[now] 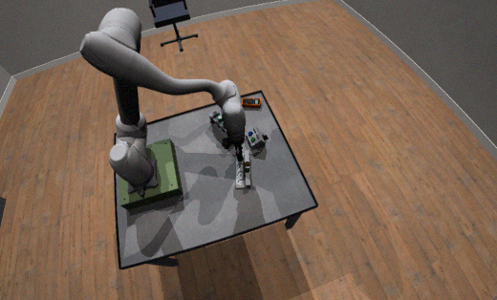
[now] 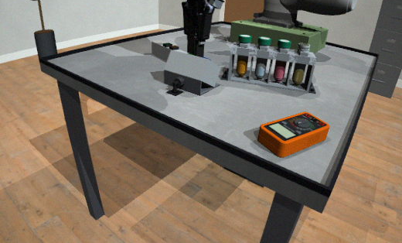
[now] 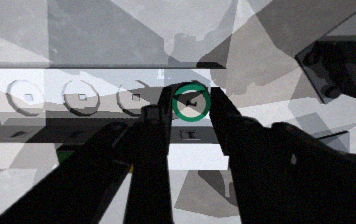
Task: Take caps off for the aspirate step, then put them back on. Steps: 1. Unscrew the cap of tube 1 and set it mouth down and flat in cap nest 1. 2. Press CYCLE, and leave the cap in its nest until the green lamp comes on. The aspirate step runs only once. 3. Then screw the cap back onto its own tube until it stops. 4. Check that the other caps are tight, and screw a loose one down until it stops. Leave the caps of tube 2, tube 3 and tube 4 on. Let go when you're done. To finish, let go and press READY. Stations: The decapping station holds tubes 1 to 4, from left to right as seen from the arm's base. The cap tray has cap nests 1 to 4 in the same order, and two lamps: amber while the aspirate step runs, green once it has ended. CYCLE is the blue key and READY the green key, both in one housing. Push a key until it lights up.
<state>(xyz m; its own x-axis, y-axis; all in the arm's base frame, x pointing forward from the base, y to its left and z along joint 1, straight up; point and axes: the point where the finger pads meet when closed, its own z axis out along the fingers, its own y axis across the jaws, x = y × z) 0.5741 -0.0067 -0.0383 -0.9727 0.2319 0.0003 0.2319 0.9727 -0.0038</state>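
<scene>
My gripper is now 12 cm to the right of the blue key, 10 cm short of it and 2 cm below it. Round my hand: grey key housing (12 cm ahead, 10 cm to the left); then table edge (31 cm ahead, 5 cm to the left, 4 cm below); then green key (10 cm ahead, 7 cm to the left, 2 cm above).
</scene>
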